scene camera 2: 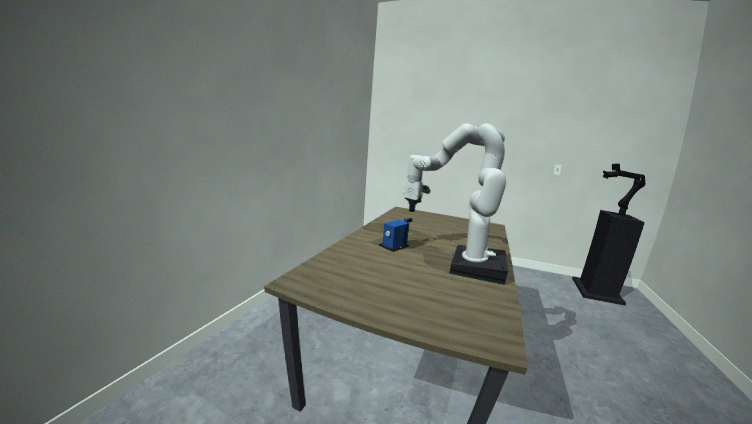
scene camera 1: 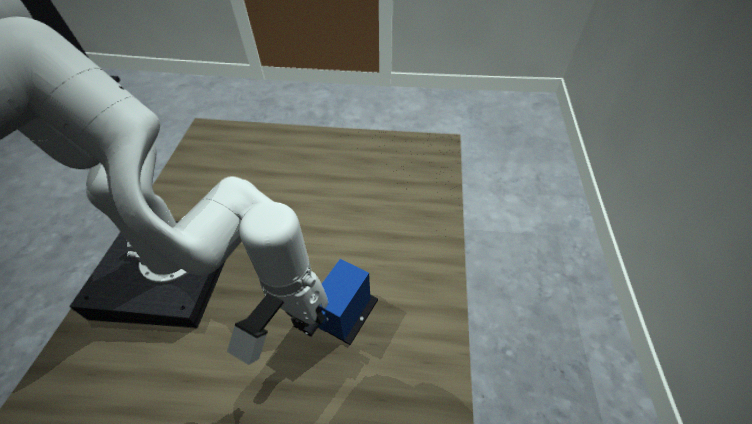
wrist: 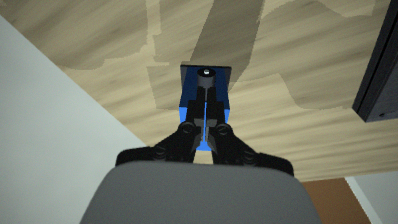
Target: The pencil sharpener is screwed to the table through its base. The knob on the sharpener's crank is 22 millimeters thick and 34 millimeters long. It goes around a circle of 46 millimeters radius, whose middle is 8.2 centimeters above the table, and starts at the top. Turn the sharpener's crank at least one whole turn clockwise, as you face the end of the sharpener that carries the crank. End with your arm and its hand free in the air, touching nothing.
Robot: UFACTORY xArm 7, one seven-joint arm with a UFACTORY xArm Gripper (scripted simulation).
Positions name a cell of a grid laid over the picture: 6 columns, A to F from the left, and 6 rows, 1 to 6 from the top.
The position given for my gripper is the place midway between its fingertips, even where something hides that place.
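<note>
Through scene camera 1 I see my gripper (scene camera 1: C5) together with a blue pencil sharpener (scene camera 1: C5). Scene camera 2 gives me the sharpener (scene camera 2: D4) too. In the wrist view, my gripper (wrist: D3) is visible, and so is the sharpener (wrist: C3).
</note>
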